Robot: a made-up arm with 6 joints. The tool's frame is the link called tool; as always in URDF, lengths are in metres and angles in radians. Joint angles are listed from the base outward.
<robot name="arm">
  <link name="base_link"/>
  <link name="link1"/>
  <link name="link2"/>
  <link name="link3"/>
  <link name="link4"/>
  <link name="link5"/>
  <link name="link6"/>
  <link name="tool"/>
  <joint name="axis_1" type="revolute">
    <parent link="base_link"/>
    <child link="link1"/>
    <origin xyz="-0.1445 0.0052 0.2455" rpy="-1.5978 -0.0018 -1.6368"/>
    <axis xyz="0 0 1"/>
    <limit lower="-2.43" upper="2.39"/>
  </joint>
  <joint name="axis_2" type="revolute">
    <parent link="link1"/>
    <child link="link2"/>
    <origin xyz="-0.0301 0.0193 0.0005" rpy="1.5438 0 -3.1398"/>
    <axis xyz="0 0 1"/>
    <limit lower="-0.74" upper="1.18"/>
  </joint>
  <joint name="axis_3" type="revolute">
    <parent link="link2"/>
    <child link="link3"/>
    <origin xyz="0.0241 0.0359 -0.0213" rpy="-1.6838 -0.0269 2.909"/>
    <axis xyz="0 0 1"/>
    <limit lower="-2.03" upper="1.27"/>
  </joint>
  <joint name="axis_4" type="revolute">
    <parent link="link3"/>
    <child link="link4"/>
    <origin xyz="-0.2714 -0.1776 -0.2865" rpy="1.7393 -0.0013 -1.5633"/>
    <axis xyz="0 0 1"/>
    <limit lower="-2" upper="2.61"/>
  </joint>
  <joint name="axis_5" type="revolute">
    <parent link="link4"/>
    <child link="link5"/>
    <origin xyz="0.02 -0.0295 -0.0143" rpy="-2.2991 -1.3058 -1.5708"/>
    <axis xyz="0 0 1"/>
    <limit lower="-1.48" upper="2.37"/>
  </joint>
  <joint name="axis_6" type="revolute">
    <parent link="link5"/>
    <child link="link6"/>
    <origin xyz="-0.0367 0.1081 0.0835" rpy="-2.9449 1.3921 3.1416"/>
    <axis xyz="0 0 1"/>
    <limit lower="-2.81" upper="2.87"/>
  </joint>
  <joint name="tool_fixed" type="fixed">
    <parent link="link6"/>
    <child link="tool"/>
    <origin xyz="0.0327 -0.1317 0.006" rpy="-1.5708 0 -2.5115"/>
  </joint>
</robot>
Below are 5 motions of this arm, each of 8 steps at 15 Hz.
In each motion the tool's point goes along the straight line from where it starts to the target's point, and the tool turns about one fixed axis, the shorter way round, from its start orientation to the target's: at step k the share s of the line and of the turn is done. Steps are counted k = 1, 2, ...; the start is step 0. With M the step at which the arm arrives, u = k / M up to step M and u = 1 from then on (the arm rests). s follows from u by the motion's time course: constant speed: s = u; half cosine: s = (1 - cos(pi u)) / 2; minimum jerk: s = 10 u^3 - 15 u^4 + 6 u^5.
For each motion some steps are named. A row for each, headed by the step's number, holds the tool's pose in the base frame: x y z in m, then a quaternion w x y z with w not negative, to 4 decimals.
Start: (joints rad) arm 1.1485 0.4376 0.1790 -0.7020 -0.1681 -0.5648
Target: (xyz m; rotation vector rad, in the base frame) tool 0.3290 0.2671 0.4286 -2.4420 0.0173 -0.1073
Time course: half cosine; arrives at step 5
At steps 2, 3, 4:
2: 0.3301 0.2575 0.2801 0.3932 -0.9065 0.0641 0.1401
3: 0.3296 0.2620 0.3502 0.3706 -0.9264 0.0371 0.0547
4: 0.3292 0.2657 0.4069 0.3500 -0.9365 0.0151 -0.0147

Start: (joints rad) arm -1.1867 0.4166 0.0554 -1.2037 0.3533 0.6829
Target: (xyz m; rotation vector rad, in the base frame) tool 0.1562 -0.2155 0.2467 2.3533 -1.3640 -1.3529
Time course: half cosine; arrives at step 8
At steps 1, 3, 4, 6, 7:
1: 0.1697 -0.1412 0.0064 0.3257 0.8198 -0.3045 -0.3593
3: 0.1659 -0.1621 0.0740 0.2509 0.8155 -0.3489 -0.3876
4: 0.1632 -0.1769 0.1218 0.1968 0.8083 -0.3786 -0.4057
6: 0.1583 -0.2042 0.2101 0.0946 0.7861 -0.4292 -0.4346
7: 0.1567 -0.2126 0.2372 0.0630 0.7770 -0.4435 -0.4422

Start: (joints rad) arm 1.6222 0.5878 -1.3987 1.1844 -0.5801 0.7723
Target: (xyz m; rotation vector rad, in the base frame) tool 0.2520 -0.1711 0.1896 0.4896 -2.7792 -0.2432
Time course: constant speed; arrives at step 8
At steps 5, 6, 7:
5: 0.2702 -0.1745 0.2508 0.1002 0.0433 -0.9914 -0.0720
6: 0.2641 -0.1734 0.2304 0.1184 0.0860 -0.9863 -0.0765
7: 0.2581 -0.1722 0.2100 0.1363 0.1286 -0.9790 -0.0807

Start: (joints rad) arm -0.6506 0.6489 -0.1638 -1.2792 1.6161 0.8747
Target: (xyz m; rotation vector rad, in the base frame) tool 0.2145 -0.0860 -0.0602 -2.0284 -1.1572 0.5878
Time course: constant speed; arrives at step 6
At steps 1, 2, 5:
1: 0.2509 -0.0301 -0.0369 0.3065 -0.8752 -0.3210 0.1924
2: 0.2437 -0.0413 -0.0416 0.3177 -0.8593 -0.3473 0.2000
5: 0.2218 -0.0748 -0.0555 0.3489 -0.8059 -0.4240 0.2213

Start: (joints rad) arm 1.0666 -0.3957 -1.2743 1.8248 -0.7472 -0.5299
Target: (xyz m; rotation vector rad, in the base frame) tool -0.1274 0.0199 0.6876 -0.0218 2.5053 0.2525
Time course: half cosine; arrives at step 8
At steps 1, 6, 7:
1: -0.1534 0.1003 0.6574 0.1258 -0.0698 0.9874 -0.0657
6: -0.1314 0.0321 0.6830 0.2802 -0.0177 0.9572 0.0710
7: -0.1284 0.0231 0.6864 0.2999 -0.0107 0.9497 0.0891

